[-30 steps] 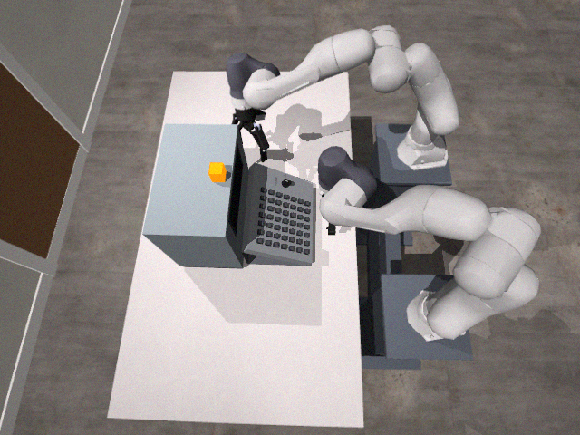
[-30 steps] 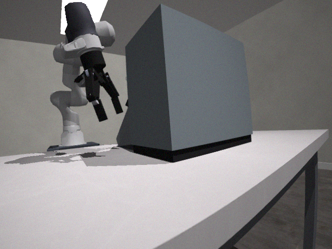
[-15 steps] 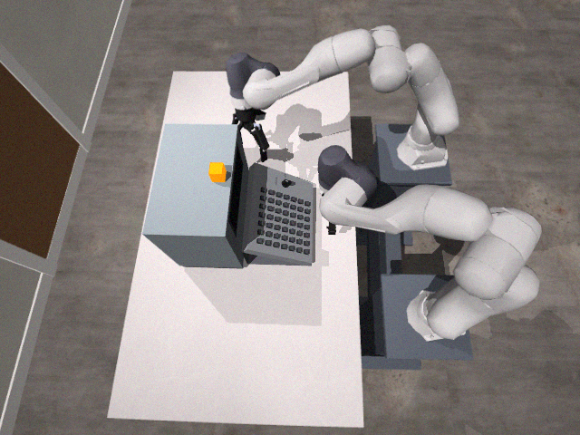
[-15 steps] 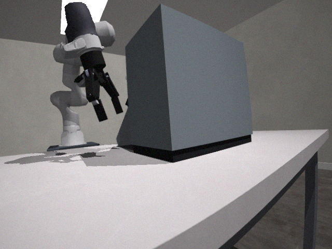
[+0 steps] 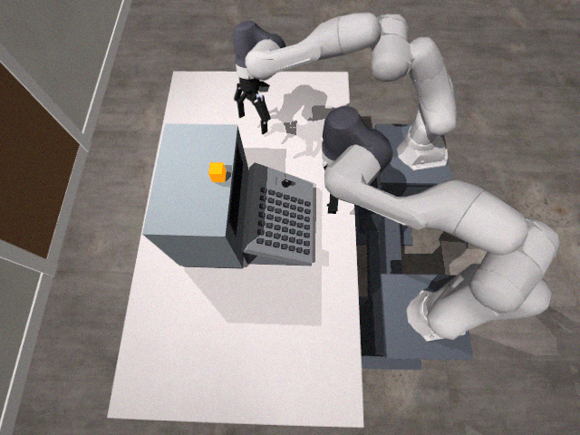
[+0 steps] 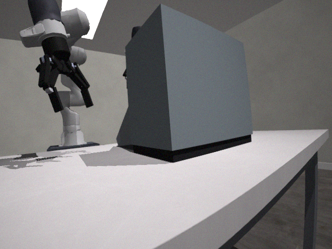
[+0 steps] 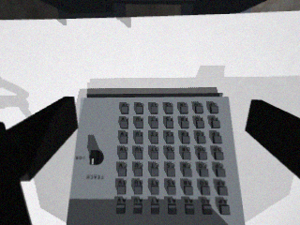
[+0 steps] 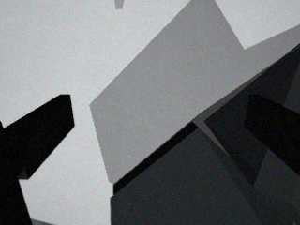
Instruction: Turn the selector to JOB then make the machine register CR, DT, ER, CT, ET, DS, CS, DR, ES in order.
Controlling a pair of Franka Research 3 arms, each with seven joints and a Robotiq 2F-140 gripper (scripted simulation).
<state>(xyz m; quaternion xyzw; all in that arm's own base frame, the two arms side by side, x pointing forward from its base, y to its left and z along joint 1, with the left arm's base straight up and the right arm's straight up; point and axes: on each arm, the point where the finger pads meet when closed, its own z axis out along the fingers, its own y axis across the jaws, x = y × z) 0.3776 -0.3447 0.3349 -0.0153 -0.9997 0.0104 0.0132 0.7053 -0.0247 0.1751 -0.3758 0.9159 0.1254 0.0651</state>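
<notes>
My left gripper is now 25 cm above the sloped key panel, 19 cm short of it and 2 cm to the left of it. Round my left hand: black selector: 20 cm below, 17 cm ahead, 13 cm to the right.
</notes>
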